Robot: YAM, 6 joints.
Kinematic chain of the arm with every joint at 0, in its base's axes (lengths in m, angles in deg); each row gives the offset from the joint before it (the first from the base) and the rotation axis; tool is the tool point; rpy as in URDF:
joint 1: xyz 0 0 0.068 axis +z
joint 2: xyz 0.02 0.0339 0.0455 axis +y
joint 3: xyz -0.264 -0.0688 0 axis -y
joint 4: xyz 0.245 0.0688 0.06 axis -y
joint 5: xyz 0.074 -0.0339 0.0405 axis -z
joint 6: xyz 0.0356 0 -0.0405 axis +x
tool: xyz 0 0 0 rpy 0 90 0
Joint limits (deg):
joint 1: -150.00..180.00
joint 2: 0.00..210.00
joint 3: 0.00..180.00
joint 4: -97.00..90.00
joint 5: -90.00..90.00
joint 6: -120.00..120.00
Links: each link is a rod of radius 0.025 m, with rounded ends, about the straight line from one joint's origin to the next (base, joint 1, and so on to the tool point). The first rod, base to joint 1, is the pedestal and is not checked.
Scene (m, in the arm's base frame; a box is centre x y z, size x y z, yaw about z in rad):
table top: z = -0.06
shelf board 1: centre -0.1 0.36 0 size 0.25 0.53 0.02 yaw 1.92
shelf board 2: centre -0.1 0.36 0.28 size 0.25 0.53 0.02 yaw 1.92
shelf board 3: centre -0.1 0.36 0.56 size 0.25 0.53 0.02 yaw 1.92
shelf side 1: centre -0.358 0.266 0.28 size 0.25 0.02 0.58 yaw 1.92
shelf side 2: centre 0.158 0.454 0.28 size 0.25 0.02 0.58 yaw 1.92
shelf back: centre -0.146 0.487 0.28 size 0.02 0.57 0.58 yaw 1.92
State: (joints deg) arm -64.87 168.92 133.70 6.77 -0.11 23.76
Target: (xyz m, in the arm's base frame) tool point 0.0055 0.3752 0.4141
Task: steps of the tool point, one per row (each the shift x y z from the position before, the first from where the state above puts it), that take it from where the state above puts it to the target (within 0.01 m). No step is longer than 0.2 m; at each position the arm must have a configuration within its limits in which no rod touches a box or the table.
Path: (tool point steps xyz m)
1: 0.1233 0.0882 0.0781
2: 0.0851 0.1226 0.0740
3: 0.0379 0.1397 0.0673
4: -0.0108 0.1378 0.0587
5: -0.0534 0.1187 0.0480
6: -0.0838 0.0865 0.0361
7: -0.0988 0.0478 0.0235
8: -0.0976 0.0093 0.0106
9: -0.0829 -0.0227 -0.0019
10: -0.0070 0.0659 0.0110
11: -0.0239 0.0684 0.0001
12: -0.0418 0.0654 -0.0111

